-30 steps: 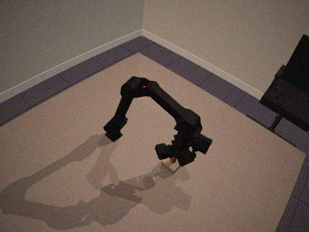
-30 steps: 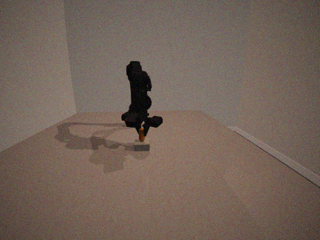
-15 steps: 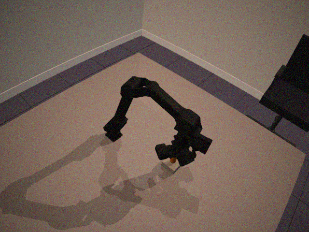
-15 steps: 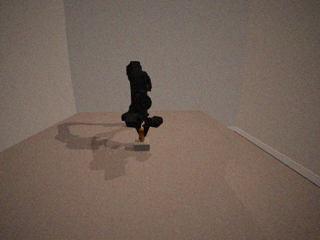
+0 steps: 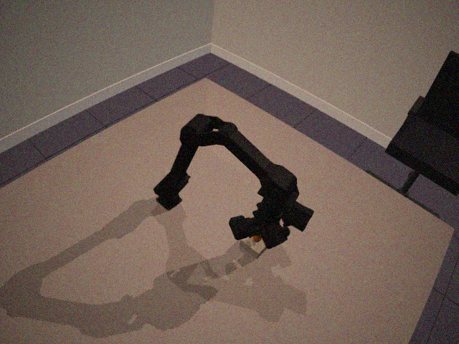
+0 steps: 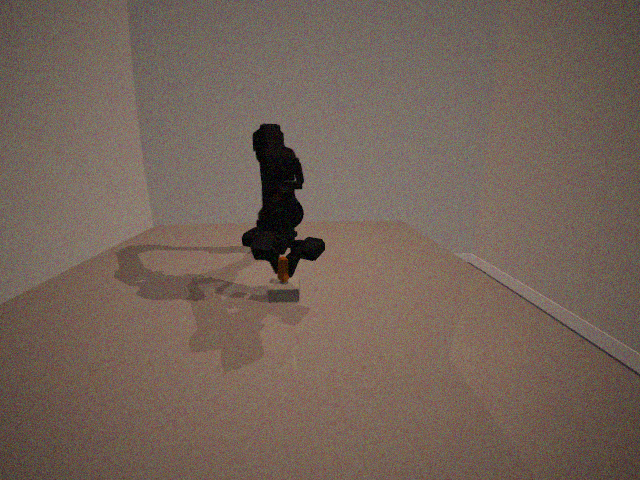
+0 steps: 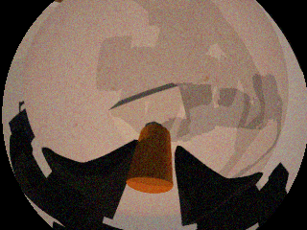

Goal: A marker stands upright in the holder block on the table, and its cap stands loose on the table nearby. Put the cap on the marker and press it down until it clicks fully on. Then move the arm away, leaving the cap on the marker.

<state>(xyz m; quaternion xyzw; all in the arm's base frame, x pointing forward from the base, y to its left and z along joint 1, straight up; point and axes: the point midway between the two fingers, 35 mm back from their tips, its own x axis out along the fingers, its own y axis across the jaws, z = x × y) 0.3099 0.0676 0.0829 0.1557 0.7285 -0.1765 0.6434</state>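
Right now my gripper tip is 1 cm short of the orange cap and 2 cm below it. Also, from my gripper tip: holder block: 1 cm ahead, 3 cm below.
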